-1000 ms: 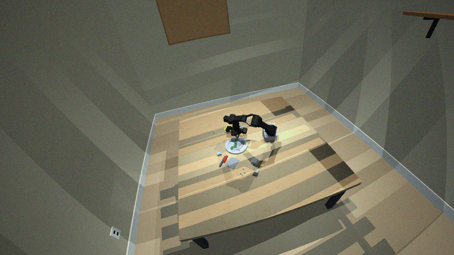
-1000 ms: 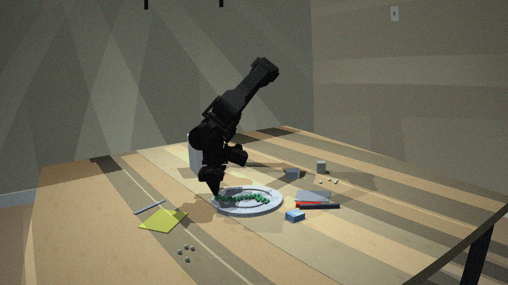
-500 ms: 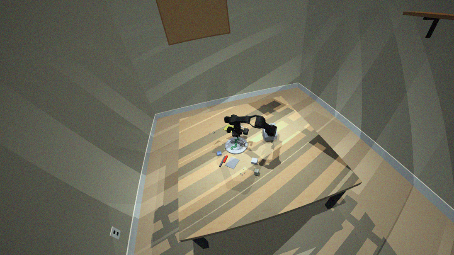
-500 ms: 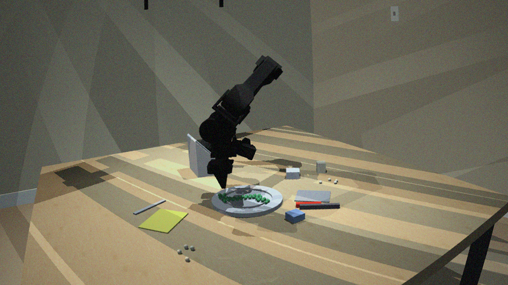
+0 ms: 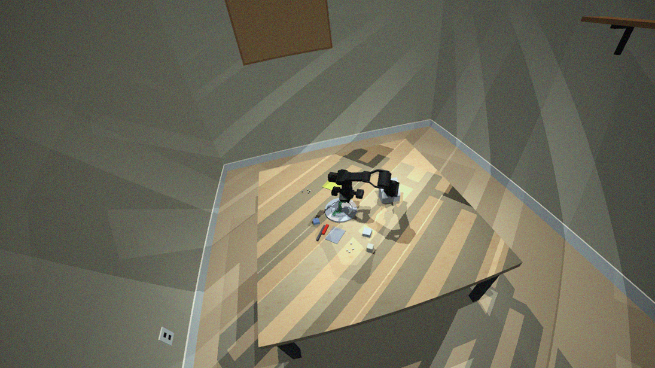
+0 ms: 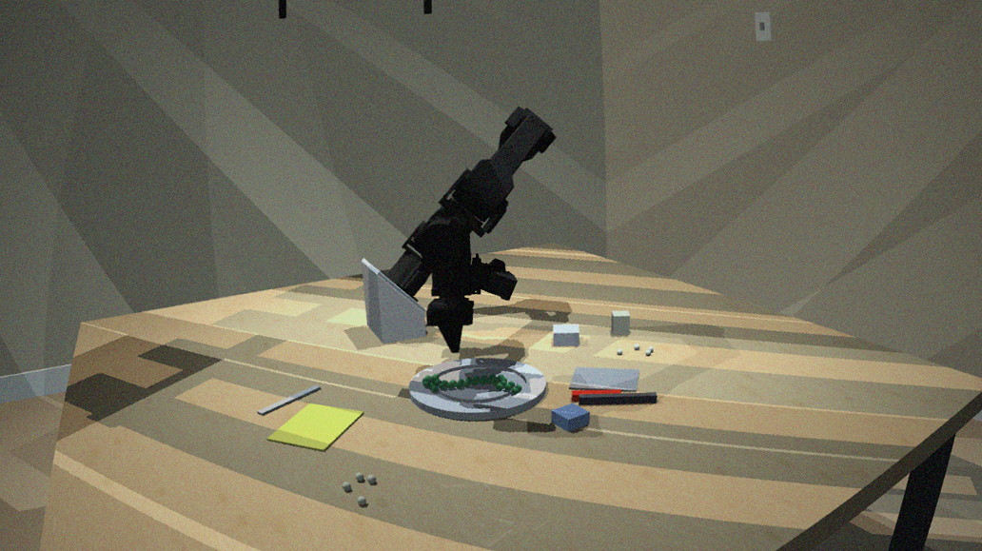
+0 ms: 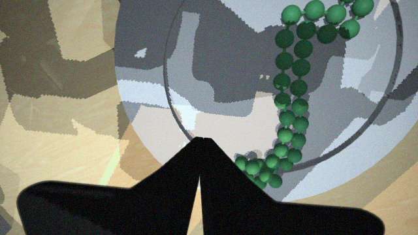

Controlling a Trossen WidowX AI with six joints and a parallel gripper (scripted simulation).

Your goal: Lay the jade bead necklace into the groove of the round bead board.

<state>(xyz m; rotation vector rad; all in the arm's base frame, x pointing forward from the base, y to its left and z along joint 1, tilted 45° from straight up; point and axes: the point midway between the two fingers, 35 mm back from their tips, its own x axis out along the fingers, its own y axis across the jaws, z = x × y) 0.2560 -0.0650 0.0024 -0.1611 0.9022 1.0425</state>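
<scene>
My gripper tip is now 50 mm short of the round grey bead board and 30 mm above it. Round my gripper tip: grey plate: 150 mm ahead, 170 mm to the left, 40 mm below; blue block: 220 mm ahead, 30 mm to the left, 40 mm below; red and black pen: 210 mm ahead, 120 mm to the left, 40 mm below.
</scene>
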